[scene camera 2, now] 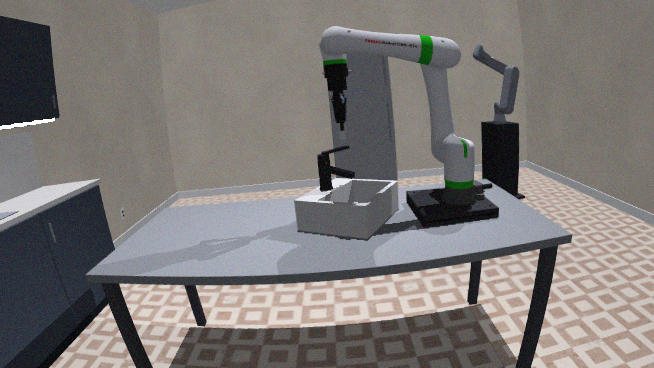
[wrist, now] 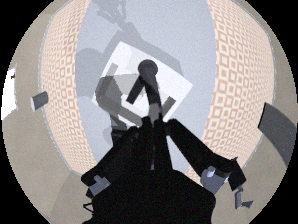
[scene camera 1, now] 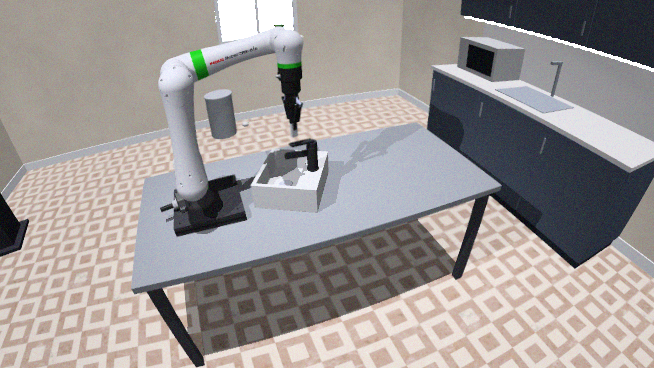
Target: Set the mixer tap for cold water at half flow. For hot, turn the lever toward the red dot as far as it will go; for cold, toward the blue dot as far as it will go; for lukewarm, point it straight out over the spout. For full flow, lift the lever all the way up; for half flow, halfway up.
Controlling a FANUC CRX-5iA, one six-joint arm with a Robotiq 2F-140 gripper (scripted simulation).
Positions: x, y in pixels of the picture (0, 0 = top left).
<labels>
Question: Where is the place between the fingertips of the gripper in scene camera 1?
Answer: At 294, 136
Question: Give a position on a white basin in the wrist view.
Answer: At 116, 81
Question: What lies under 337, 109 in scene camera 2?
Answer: The gripper.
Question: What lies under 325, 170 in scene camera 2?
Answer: A black mixer tap.
</labels>
